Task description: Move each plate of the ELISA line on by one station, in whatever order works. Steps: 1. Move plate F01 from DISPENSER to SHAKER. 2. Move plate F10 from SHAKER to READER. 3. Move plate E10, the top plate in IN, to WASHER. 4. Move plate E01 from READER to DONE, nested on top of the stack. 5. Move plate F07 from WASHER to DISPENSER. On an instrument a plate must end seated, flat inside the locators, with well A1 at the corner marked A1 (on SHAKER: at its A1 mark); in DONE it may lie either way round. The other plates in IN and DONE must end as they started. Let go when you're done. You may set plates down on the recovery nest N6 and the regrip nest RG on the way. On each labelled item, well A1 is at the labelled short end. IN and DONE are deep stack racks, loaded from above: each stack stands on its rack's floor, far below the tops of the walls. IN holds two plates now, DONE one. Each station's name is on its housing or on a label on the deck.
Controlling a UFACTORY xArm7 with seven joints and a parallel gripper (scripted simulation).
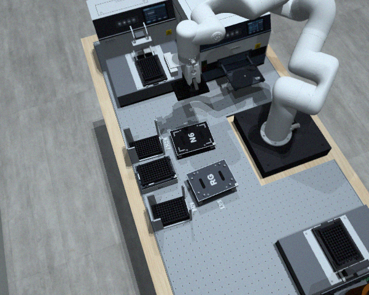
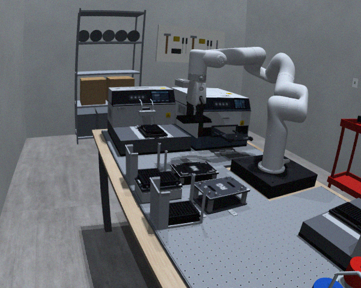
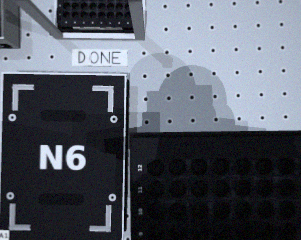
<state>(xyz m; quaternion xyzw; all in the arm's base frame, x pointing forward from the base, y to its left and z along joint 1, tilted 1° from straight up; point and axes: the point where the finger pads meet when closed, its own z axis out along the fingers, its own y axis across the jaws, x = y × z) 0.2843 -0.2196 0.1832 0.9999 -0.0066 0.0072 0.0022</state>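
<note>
My gripper is now 220 mm above the done label, 140 mm short of it and 90 mm to the right of it. Also, from my hand: regrip nest RG: 330 mm to the left, 170 mm below, 40 mm ahead; then recovery nest N6: 190 mm below, 120 mm to the left, 40 mm ahead.
</note>
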